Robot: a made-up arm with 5 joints. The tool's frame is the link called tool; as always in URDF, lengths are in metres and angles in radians.
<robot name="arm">
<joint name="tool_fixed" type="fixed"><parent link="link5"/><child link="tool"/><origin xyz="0 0 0" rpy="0 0 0"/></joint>
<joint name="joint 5" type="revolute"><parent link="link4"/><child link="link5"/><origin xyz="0.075 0.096 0" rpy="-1.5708 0 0"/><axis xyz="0 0 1"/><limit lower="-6.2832" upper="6.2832" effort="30" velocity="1.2"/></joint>
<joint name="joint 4" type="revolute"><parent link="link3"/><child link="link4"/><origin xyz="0.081 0.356 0" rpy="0 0 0"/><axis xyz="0 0 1"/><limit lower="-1.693" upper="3.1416" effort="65" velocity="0.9"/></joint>
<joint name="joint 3" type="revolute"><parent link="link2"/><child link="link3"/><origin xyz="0.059 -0.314 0" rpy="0 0 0"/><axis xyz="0 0 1"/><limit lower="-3.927" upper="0.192" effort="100" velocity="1.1"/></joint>
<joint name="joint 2" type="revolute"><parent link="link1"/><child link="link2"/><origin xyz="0 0 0" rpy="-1.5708 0 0"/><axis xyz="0 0 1"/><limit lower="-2.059" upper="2.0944" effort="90" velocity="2.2"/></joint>
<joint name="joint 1" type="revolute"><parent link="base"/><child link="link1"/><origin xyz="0 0 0.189" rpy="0 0 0"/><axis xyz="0 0 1"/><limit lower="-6.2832" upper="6.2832" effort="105" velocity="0.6"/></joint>
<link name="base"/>
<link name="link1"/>
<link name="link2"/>
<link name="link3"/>
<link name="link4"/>
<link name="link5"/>
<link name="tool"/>
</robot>
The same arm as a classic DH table. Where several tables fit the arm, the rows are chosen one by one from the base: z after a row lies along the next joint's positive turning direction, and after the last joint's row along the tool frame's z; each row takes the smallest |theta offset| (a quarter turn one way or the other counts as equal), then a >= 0, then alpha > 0; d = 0 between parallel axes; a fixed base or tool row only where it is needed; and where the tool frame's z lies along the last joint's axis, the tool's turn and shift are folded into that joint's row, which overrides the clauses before.
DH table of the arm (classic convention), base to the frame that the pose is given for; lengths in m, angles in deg. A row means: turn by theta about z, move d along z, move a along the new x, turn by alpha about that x. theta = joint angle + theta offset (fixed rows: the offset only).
joint 1: a 0  alpha -90  d 0.189  theta0 0
joint 2: a 0.3195  alpha 0  d 0  theta0 -79.36
joint 3: a -0.3651  alpha 0  d 0  theta0 -23.46
joint 4: a -0.075  alpha 90  d 0  theta0 -77.18
joint 5: a 0  alpha 0  d 0.096  theta0 180
Joint limits (deg, base to tool): -360..360 -117.97..120 -225..11 -97..180 -360..360

